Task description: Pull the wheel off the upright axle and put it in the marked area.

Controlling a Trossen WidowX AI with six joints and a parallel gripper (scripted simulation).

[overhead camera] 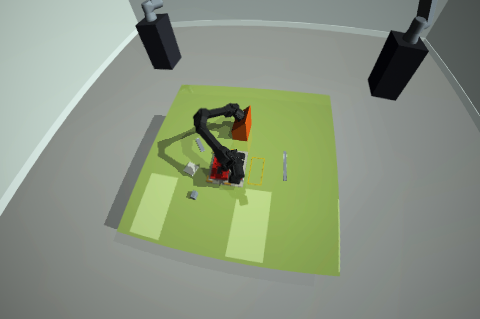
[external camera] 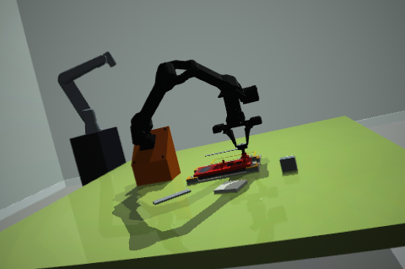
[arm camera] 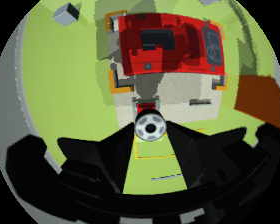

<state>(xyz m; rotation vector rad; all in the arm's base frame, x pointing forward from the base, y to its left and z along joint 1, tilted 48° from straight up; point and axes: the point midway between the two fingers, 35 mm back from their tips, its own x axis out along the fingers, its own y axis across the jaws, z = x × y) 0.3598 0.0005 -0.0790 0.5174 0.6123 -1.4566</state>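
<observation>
The dark hub is 20 mm below my gripper tip. Round my gripper tip: plate: 320 mm to the right, 50 mm below, 10 mm ahead; then grey cube: 230 mm to the right, 180 mm ahead, 40 mm below; then dark wheel: right at my gripper tip.
</observation>
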